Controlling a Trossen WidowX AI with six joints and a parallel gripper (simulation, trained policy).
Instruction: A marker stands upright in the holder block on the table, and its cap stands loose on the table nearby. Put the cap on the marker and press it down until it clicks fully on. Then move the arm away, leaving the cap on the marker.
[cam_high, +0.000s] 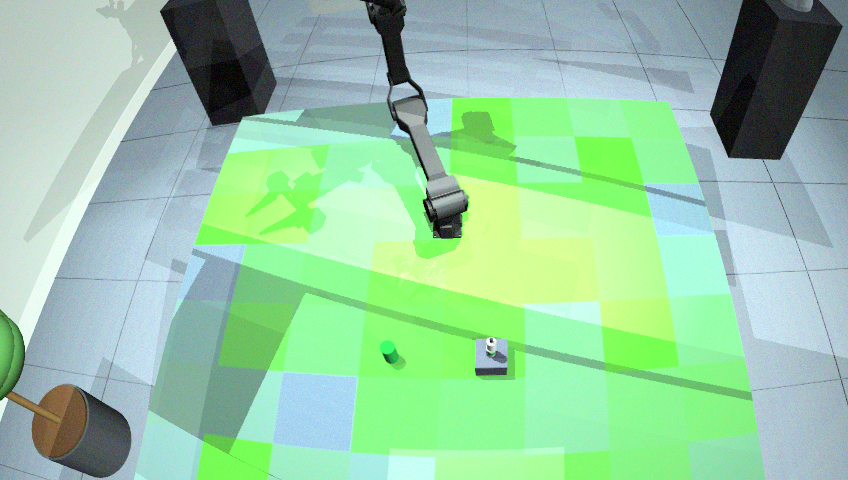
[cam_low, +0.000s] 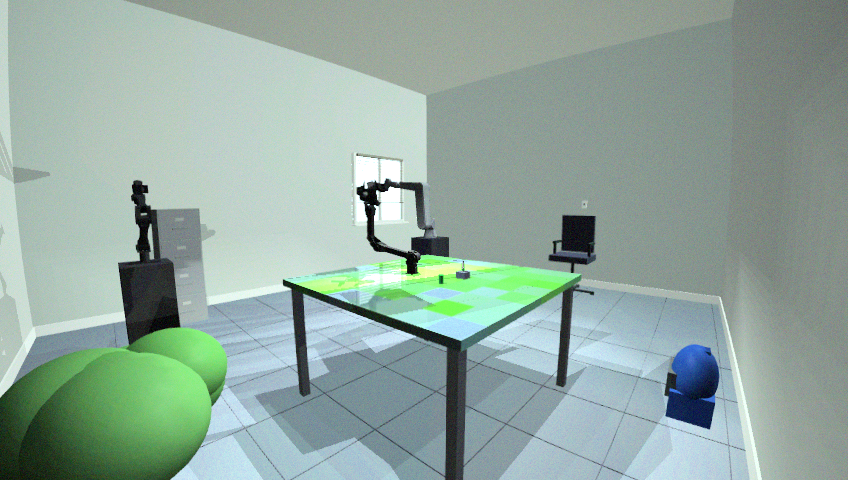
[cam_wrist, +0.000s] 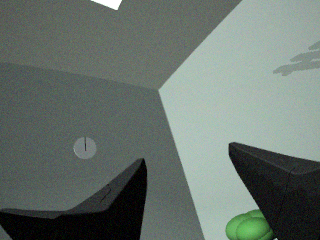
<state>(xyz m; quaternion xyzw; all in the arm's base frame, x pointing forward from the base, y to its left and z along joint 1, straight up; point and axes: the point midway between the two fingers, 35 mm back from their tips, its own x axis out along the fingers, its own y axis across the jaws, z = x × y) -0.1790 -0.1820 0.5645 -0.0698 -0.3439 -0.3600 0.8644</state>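
My gripper tip is 480 mm short of the green cap, 100 mm to the right of it and 560 mm above it. Also, from my gripper tip: grey holder block 490 mm ahead, 300 mm to the left, 570 mm below.
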